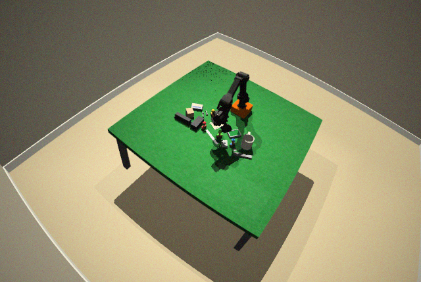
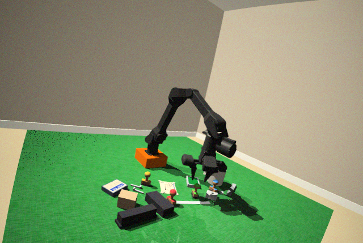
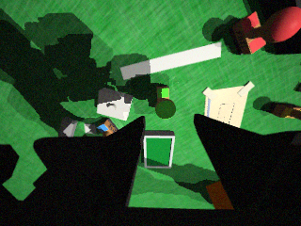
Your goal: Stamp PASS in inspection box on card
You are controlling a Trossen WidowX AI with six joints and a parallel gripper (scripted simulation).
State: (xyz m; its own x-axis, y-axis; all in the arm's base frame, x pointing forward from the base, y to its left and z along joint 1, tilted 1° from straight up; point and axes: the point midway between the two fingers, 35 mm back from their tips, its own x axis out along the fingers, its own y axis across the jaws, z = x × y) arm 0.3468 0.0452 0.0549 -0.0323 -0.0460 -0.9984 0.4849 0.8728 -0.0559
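My gripper tip is 60 mm above the green-knobbed PASS stamp. Also, from my gripper tip: blue-knobbed stamp (120 mm to the left, 60 mm below); cream card (90 mm behind, 80 mm to the right, 80 mm below); grey-framed ink pad (90 mm behind, 70 mm to the left, 70 mm below).
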